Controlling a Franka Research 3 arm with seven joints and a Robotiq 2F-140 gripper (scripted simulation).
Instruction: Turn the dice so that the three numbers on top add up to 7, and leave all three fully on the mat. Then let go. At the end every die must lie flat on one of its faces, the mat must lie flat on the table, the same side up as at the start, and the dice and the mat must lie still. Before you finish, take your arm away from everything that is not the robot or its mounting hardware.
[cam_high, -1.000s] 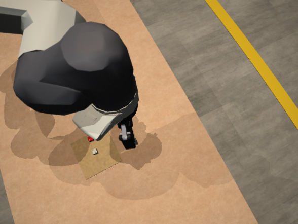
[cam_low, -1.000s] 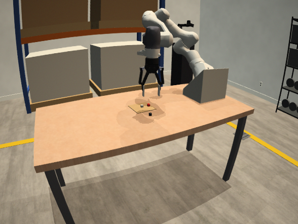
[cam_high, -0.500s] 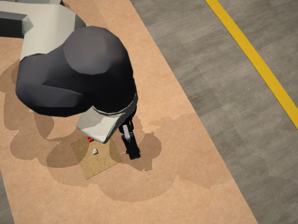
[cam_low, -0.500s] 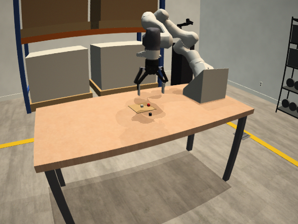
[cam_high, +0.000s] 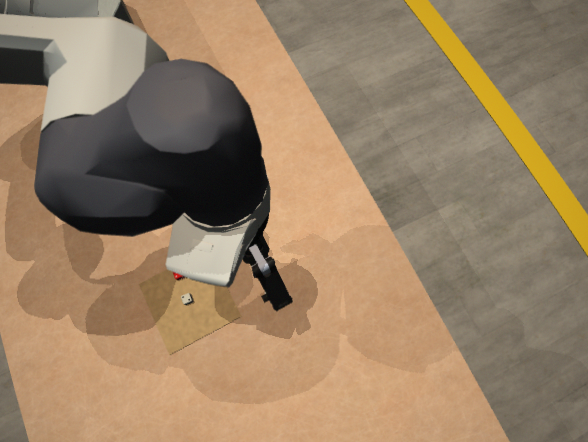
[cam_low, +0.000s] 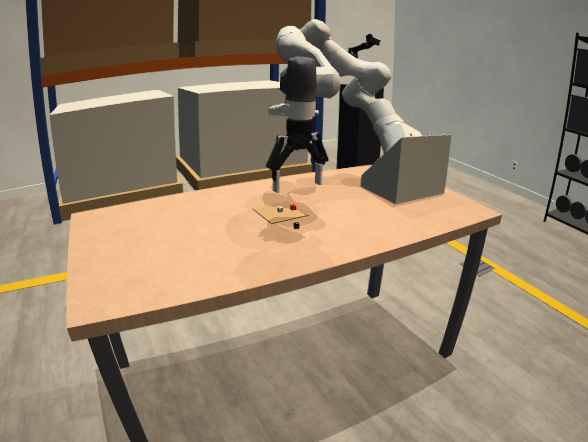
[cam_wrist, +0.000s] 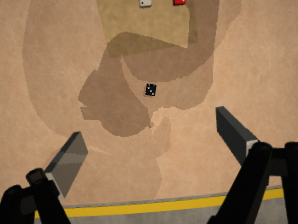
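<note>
My gripper is now 14 cm above the black die and 1 cm to the left of it. Round my hand: red die 13 cm to the right, 13 cm below, 7 cm behind; then tan mat 14 cm to the right, 14 cm below, 2 cm behind; then white die 14 cm to the right, 13 cm below, 2 cm behind.
</note>
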